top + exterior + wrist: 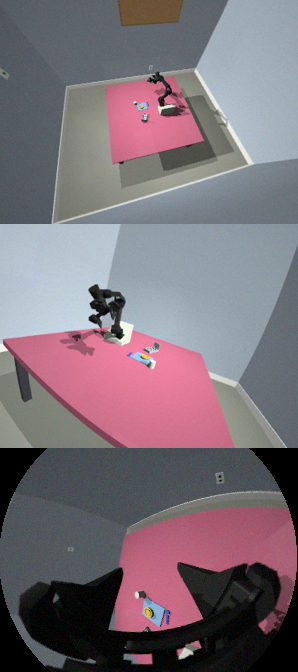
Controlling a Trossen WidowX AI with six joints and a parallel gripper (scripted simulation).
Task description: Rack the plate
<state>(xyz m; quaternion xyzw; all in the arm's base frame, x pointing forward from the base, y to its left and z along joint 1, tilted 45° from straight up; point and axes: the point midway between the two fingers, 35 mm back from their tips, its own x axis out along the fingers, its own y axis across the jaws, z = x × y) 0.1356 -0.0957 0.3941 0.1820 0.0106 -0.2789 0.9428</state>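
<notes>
Now: gripper tip 130 mm short of the yellow plate, 310 mm to the right of it and 230 mm above it. From my gripper tip the other things lie so: white cup (230 mm ahead, 240 mm to the left, 220 mm below); blue spoon (30 mm ahead, 250 mm to the left, 240 mm below); light blue mat (120 mm ahead, 290 mm to the left, 240 mm below).
</notes>
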